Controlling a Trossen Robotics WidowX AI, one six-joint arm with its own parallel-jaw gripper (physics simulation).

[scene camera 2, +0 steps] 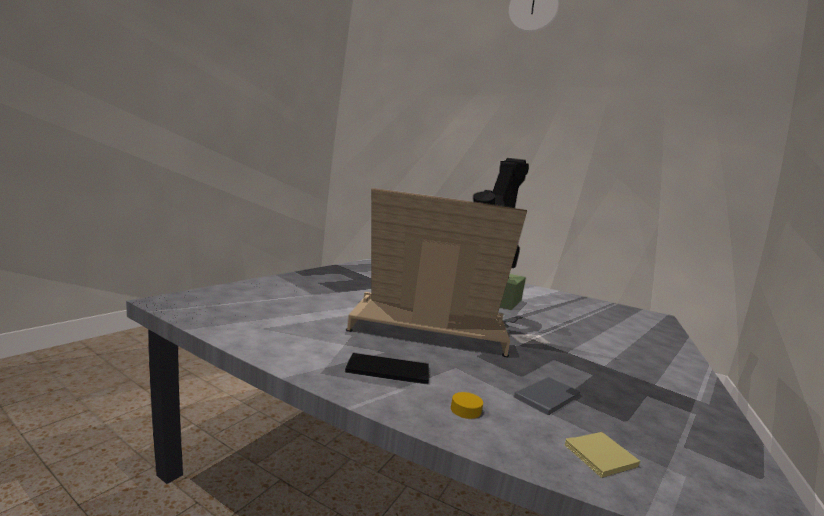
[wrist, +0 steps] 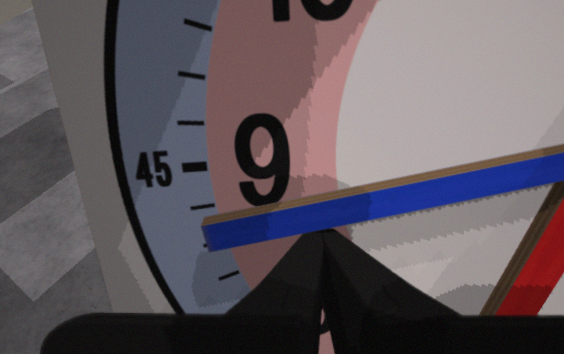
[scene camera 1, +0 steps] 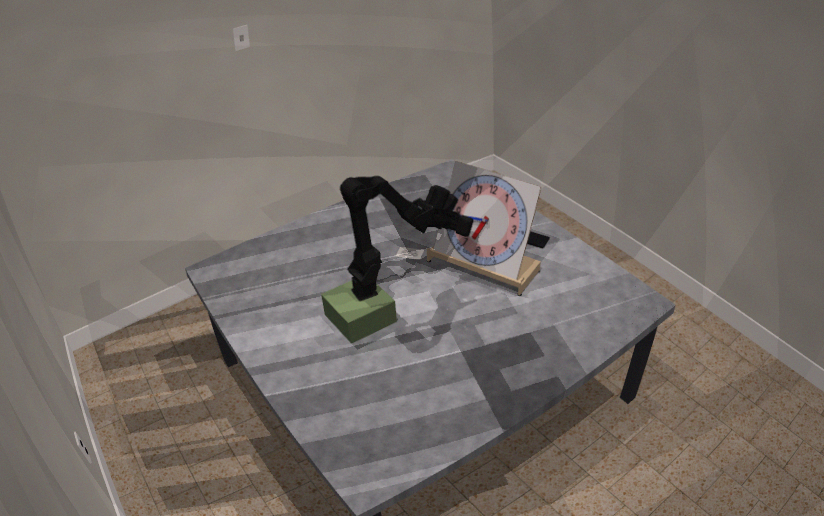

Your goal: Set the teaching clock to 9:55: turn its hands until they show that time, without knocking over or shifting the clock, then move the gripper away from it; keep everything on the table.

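Frame: origin at the arm's base, x right, y back, z down, level; metres.
Seen in the pictures: gripper, between the fingertips: (scene camera 2: 477,271) (wrist: 319,242) (scene camera 1: 459,219); arm's base, origin of its link: (scene camera 1: 364,292).
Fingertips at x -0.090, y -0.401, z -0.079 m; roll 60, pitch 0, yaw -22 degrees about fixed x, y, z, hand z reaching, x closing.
Offsets run from my fingertips to a thing's top centre. Level surfaces: height alone.
The teaching clock (scene camera 1: 501,209) (scene camera 2: 392,243) (wrist: 425,95) stands upright on its wooden base (scene camera 1: 474,269) (scene camera 2: 480,331). Its long blue hand @[dx +0.028, dy -0.020, dz -0.031 m] (scene camera 1: 474,218) (wrist: 400,192) points a little below the 9, its tip over the marks just under 45. Its short red hand @[dx +0.071, dy -0.037, dz -0.034 m] (scene camera 1: 479,228) (wrist: 535,270) points down-left, between the 6 and the 7. My gripper (scene camera 1: 470,226) (wrist: 319,242) is shut and empty. Its fingertips are at the lower edge of the blue hand, near its outer part; whether they touch it is unclear. The board hides the fingertips in scene camera 2.
The arm stands on a green block (scene camera 1: 358,313) (scene camera 2: 512,291). Behind the clock lie a black slab @[dx +0.025, dy -0.286, dz +0.158 m] (scene camera 1: 538,238) (scene camera 2: 387,368), an orange-yellow disc @[dx -0.148, dy -0.309, dz +0.147 m] (scene camera 2: 467,405), a grey slab @[dx -0.244, dy -0.158, dz +0.156 m] (scene camera 2: 546,395) and a yellow pad @[dx -0.359, dy -0.287, dz +0.154 m] (scene camera 2: 601,453) near the edge of the table @[dz +0.166 m] (scene camera 1: 377,413) (scene camera 2: 243,306).
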